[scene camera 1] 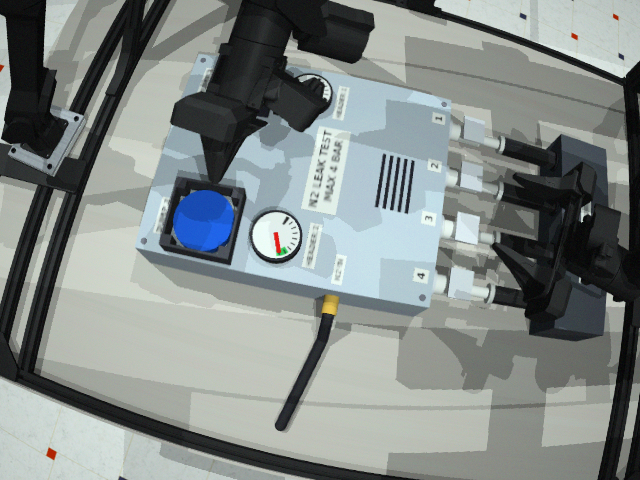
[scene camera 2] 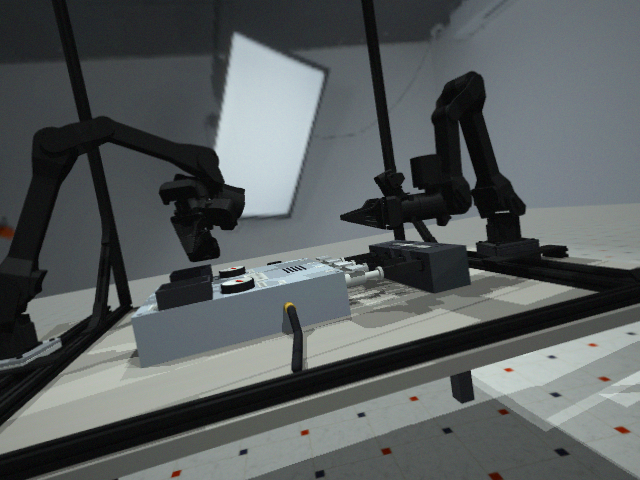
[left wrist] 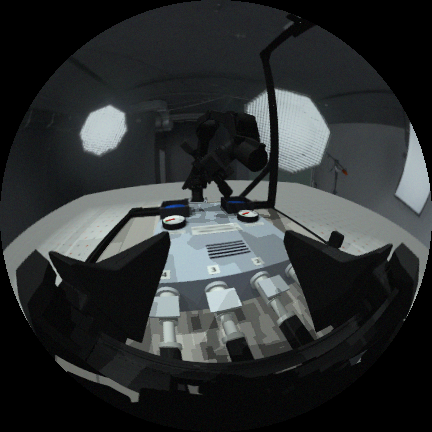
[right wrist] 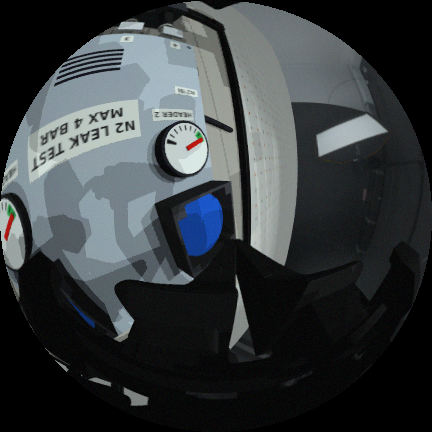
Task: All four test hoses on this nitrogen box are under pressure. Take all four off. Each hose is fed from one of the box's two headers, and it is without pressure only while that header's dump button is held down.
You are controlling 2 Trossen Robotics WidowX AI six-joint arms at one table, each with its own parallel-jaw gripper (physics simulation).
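Seen in the pictures: left gripper, fingertip midpoint: (scene camera 1: 504,208) (scene camera 2: 342,218) (left wrist: 228,237); right gripper, fingertip midpoint: (scene camera 1: 214,181) (scene camera 2: 189,254) (left wrist: 182,188) (right wrist: 232,244); left arm's base at its link origin: (scene camera 2: 505,241); right arm's base at its link origin: (scene camera 1: 44,135) (scene camera 2: 11,353) (left wrist: 197,199).
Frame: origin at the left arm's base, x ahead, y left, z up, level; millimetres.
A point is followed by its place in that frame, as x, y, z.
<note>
The pale blue nitrogen box (scene camera 1: 361,245) {518, 184, 32} (scene camera 2: 248,325) {594, 261, -23} has four hoses at its numbered ports: hose 1 (scene camera 1: 527,150) {356, -49, 17}, hose 2 (scene camera 1: 522,195) {346, 22, 17} (left wrist: 274,306) {400, 39, 10}, hose 3 (left wrist: 230,326) {376, 98, 14} and hose 4 (scene camera 1: 509,296) {320, 158, 17} (left wrist: 169,331) {363, 165, 14}. All are attached. The header 2 gauge (scene camera 1: 276,236) {607, 220, 48} (right wrist: 186,148) {610, 216, 47} and header 1 gauge (right wrist: 11,230) have needles at green. My right gripper (scene camera 1: 214,180) {683, 209, 106} (right wrist: 232,244) {683, 209, 106} is shut and empty, above the box beside the header 2 blue button (scene camera 1: 203,220) {690, 239, 48} (right wrist: 201,225) {690, 236, 48}. The header 1 button (right wrist: 82,314) {737, 81, 48} is partly hidden. My left gripper (scene camera 1: 504,210) {394, 106, 122} (left wrist: 228,237) {394, 106, 122} is open, above hoses 2 and 3.
A dark block (scene camera 1: 573,322) {221, 157, 32} (scene camera 2: 444,268) {219, 168, -4} stands at the hoses' far ends, partly under the left gripper. A black inlet hose (scene camera 1: 305,377) {511, 345, -34} with a yellow fitting (scene camera 1: 329,304) {523, 255, 1} leaves the box's side. Black frame rails (scene camera 1: 155,434) {648, 502, -28} edge the table.
</note>
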